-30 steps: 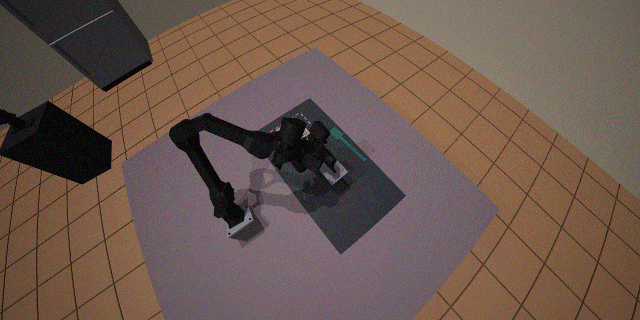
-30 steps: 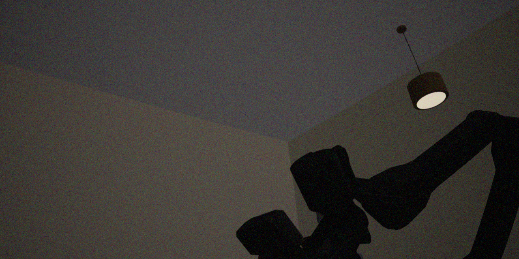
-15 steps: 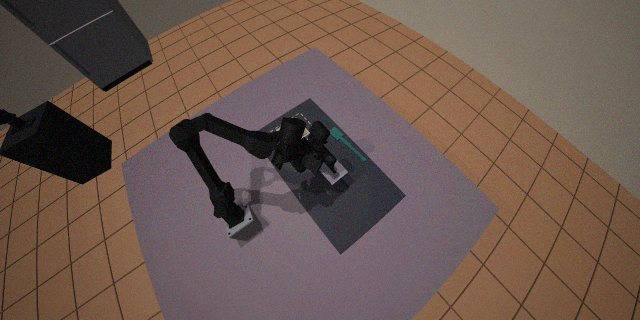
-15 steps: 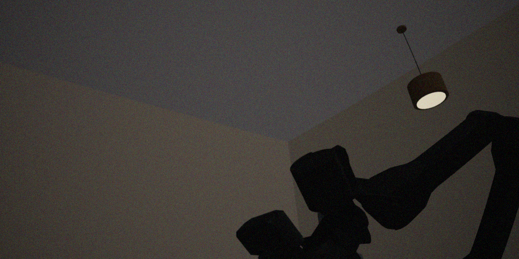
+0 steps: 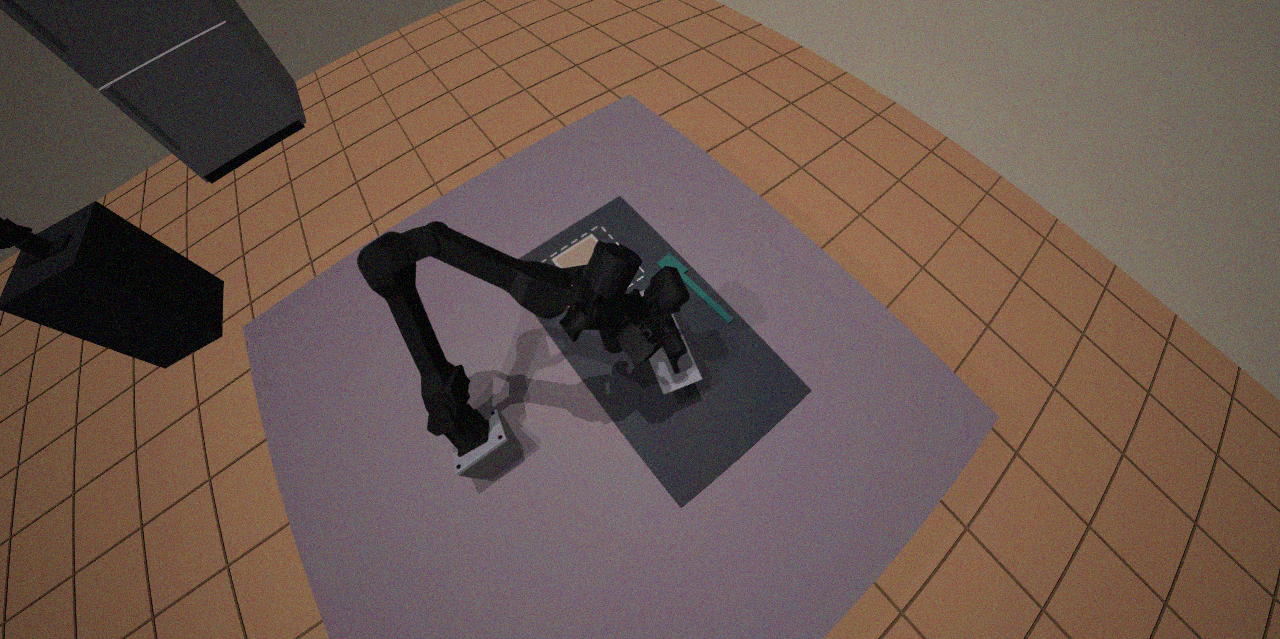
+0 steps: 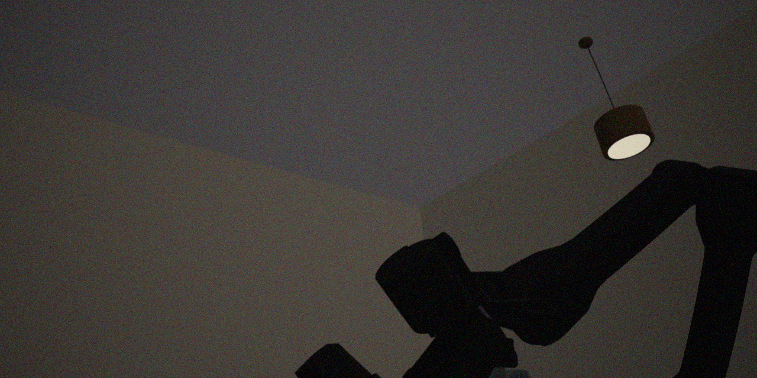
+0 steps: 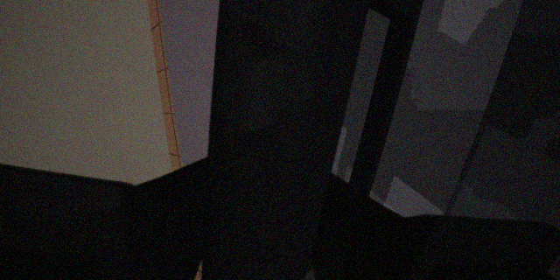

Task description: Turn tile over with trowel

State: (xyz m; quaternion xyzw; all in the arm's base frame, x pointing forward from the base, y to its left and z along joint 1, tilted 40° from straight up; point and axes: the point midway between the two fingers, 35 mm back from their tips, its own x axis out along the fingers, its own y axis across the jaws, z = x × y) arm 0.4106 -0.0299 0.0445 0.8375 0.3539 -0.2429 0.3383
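The trowel lies 30 mm behind my gripper tip, 10 mm to the left of it and 10 mm below it. From my gripper tip the other things lie so: tan tile (250 mm to the left, 120 mm below, 70 mm behind); then teal T-shaped piece (120 mm below, 100 mm ahead, 90 mm to the left).
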